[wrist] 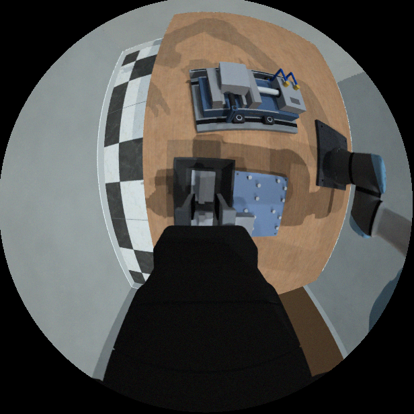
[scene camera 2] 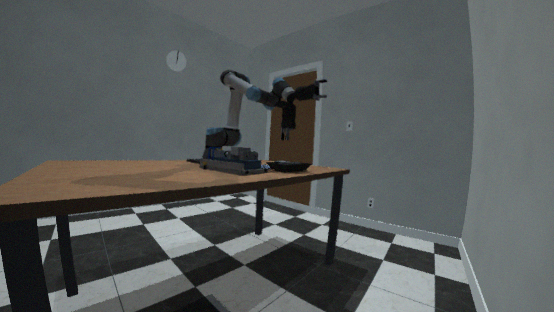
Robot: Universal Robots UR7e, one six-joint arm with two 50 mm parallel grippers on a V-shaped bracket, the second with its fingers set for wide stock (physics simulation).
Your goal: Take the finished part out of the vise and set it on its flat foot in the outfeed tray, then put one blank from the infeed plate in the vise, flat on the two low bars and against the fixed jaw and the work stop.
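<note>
The finished part [wrist: 203, 184], light grey, lies inside the black outfeed tray [wrist: 179, 165] [scene camera 2: 289, 168]; the fingers and gripper body hide some of it. My gripper [wrist: 205, 200] [scene camera 2: 285, 134] points down, open, above the tray and apart from the part. The second, wide-set gripper [scene camera 2: 323, 89] points sideways, its fingers wide apart. The vise [wrist: 205, 92] [scene camera 2: 232, 165] has a grey block [wrist: 234, 76] between its jaws, standing above them; its seat on the low bars is hidden. Another grey blank [wrist: 245, 223] is on the blue infeed plate [wrist: 267, 192], partly hidden by the gripper.
The infeed plate adjoins the tray's right side in the wrist view and carries several small light pegs. Blue hoses [wrist: 281, 75] rise from the vise's end block [wrist: 292, 97]. The arm's base [wrist: 330, 155] stands at the table's right in the wrist view.
</note>
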